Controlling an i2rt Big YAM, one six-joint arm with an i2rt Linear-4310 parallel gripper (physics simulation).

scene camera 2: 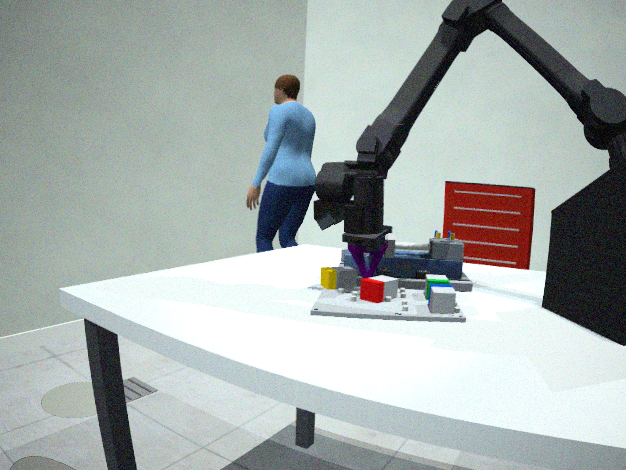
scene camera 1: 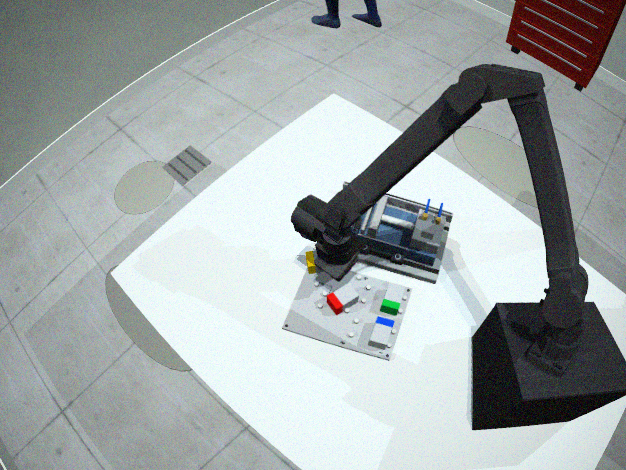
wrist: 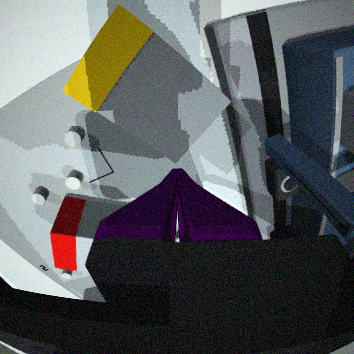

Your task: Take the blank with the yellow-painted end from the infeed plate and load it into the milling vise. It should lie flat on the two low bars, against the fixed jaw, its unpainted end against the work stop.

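Observation:
The blank with the yellow-painted end (scene camera 1: 310,262) (scene camera 2: 328,278) (wrist: 112,60) lies at the far-left corner of the infeed plate (scene camera 1: 313,326) (scene camera 2: 348,311) (wrist: 25,120). Its grey body reaches toward the vise and is partly hidden under the arm in scene camera 1. My gripper (scene camera 2: 366,275) (wrist: 176,176) is shut and empty. Its purple fingertips meet low over the plate, beside the blank and apart from it in the wrist view. The milling vise (scene camera 1: 399,260) (scene camera 2: 419,265) (wrist: 310,95) stands behind the plate. The arm covers part of it, and the seat by the work stop cannot be made out.
A red-ended blank (scene camera 1: 334,303) (scene camera 2: 372,289) (wrist: 65,250) lies close to my fingers. Green-ended (scene camera 1: 389,306) and blue-ended (scene camera 1: 384,321) blanks lie at the plate's right. Small pegs stand on the plate. Two blue-tipped nozzles (scene camera 1: 433,212) rise from the vise's right end.

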